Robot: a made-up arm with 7 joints.
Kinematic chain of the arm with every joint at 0, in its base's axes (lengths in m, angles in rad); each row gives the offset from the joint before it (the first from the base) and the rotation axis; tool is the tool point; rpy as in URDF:
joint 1: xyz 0 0 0.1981 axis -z
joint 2: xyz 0 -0.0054 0.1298 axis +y
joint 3: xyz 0 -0.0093 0.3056 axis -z
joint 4: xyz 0 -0.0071 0.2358 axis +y
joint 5: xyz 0 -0.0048 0.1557 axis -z
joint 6: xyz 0 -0.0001 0.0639 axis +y
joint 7: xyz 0 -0.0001 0.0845 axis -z
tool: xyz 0 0 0 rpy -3.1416 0 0
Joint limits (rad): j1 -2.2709..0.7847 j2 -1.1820..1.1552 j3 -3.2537..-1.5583 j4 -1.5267..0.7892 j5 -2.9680..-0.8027 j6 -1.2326..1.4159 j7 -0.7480..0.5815
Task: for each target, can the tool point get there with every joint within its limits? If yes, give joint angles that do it. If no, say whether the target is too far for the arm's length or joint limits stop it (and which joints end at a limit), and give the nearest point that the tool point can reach.
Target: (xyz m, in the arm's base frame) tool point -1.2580 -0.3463 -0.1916
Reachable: no: too far | nearest point -0.7342 -0.2021 0.3856 | short by 0.793 m
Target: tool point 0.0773 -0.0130 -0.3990
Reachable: no: joint limits stop it (at a limit: joint 2, joint 4, joint 5) | nearest point 0.5388 -0.0906 0.2803 | short by 0.825 m
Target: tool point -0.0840 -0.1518 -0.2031
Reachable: no: joint limits stop it (at a limit: joint 1, joint 2, joint 4, joint 5) | nearest point 0.3146 -0.4379 0.2981 | short by 0.701 m
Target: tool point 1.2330 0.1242 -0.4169
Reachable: no: too far | nearest point 0.6781 0.0683 0.3055 | short by 0.913 m
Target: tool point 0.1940 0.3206 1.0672
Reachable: yes | joints -1.0540 0.5863 -2.8964 0.2825 -1.1840 0.4108 -0.0020
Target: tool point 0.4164 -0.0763 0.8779
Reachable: yes | joints -0.5859 0.3746 -1.8714 -1.2699 -2.0477 0.2121 0.2566
